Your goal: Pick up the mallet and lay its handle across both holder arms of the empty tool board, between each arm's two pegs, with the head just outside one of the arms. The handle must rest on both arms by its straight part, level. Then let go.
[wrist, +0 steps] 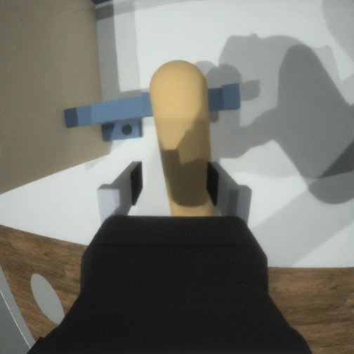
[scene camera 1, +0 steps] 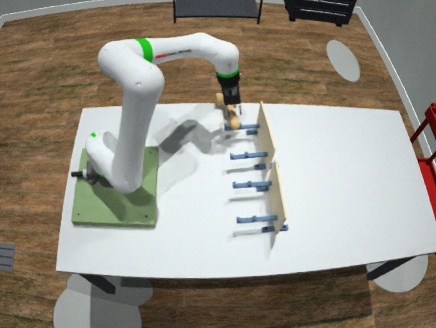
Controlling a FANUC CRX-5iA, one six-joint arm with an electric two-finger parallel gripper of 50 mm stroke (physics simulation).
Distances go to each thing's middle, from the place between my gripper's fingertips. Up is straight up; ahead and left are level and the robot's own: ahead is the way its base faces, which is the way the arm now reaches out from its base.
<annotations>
I see the wooden mallet [wrist: 178, 92] 2 cm behind my hand, 6 cm to the left of it and 4 cm below it.
</annotations>
